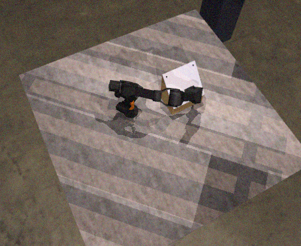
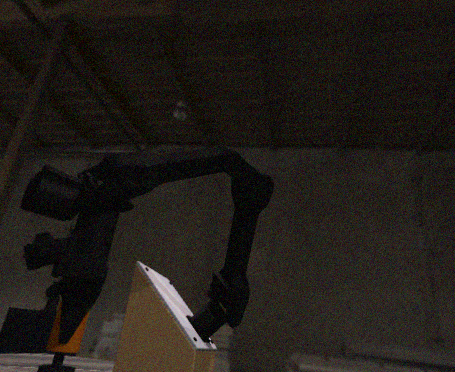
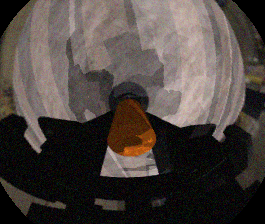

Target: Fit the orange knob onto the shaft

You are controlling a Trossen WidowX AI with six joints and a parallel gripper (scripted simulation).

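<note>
The dark pedestal is 40 mm below my gripper tip. Round my gripper tip: orange knob (20 mm above).
</note>
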